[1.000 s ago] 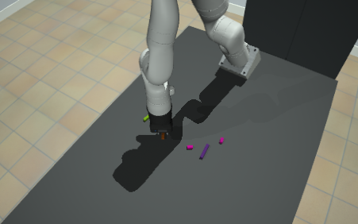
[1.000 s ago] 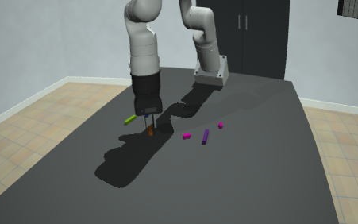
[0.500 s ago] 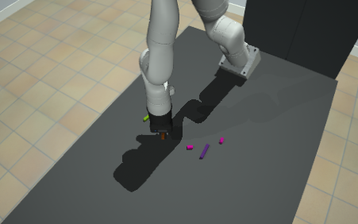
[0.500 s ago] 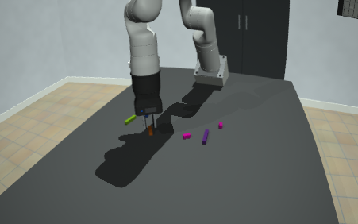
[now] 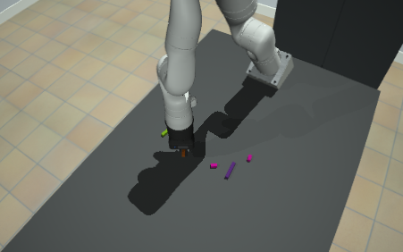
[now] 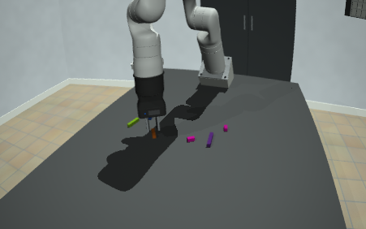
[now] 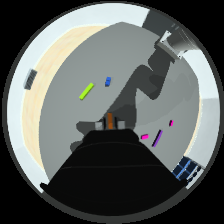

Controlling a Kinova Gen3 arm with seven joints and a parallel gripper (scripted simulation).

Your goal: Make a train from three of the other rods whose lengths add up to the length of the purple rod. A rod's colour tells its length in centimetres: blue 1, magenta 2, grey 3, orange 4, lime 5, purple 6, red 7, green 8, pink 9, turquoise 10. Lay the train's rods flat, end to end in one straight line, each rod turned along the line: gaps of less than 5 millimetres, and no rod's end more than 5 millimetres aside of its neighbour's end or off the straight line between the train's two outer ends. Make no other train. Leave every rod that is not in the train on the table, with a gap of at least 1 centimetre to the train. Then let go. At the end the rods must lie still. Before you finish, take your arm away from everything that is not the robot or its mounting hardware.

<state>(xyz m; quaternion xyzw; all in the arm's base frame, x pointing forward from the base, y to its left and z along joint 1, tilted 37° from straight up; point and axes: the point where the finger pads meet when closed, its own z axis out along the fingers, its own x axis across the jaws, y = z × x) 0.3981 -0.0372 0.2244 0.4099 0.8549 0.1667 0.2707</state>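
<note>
Right now the orange rod is 30 mm below my hand. From my hand the other things lie so: lime rod 100 mm to the right, 30 mm below, 20 mm behind; then purple rod 160 mm to the left, 40 mm behind, 30 mm below.
</note>
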